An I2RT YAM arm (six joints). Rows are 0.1 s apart.
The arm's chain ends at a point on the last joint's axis. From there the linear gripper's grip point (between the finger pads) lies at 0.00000 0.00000 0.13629 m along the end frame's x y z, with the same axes.
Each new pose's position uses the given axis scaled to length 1; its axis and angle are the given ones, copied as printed.
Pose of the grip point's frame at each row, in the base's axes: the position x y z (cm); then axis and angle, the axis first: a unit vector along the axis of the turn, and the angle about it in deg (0 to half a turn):
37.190, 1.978, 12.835, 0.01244, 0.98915, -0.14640, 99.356
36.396, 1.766, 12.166, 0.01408, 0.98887, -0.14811, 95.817
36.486, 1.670, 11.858, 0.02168, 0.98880, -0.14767, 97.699
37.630, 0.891, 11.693, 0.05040, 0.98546, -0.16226, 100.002
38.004, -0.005, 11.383, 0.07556, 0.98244, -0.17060, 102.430
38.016, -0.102, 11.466, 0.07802, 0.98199, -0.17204, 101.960
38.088, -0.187, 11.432, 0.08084, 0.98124, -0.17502, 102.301
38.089, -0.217, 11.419, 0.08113, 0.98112, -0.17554, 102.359
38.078, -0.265, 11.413, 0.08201, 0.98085, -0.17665, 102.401
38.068, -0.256, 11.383, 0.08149, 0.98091, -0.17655, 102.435
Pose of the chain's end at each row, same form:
23.917, 4.440, 14.711, 0.01244, 0.98915, -0.14640, 99.356
23.019, 4.155, 13.218, 0.01408, 0.98887, -0.14811, 95.817
23.181, 4.219, 13.347, 0.02168, 0.98880, -0.14767, 97.699
24.534, 4.125, 13.639, 0.05040, 0.98546, -0.16226, 100.002
25.142, 3.777, 13.835, 0.07556, 0.98244, -0.17060, 102.430
25.144, 3.718, 13.803, 0.07802, 0.98199, -0.17204, 101.960
25.256, 3.729, 13.829, 0.08084, 0.98124, -0.17502, 102.301
25.263, 3.713, 13.826, 0.08113, 0.98112, -0.17554, 102.359
25.262, 3.695, 13.823, 0.08201, 0.98085, -0.17665, 102.401
25.251, 3.697, 13.801, 0.08149, 0.98091, -0.17655, 102.435

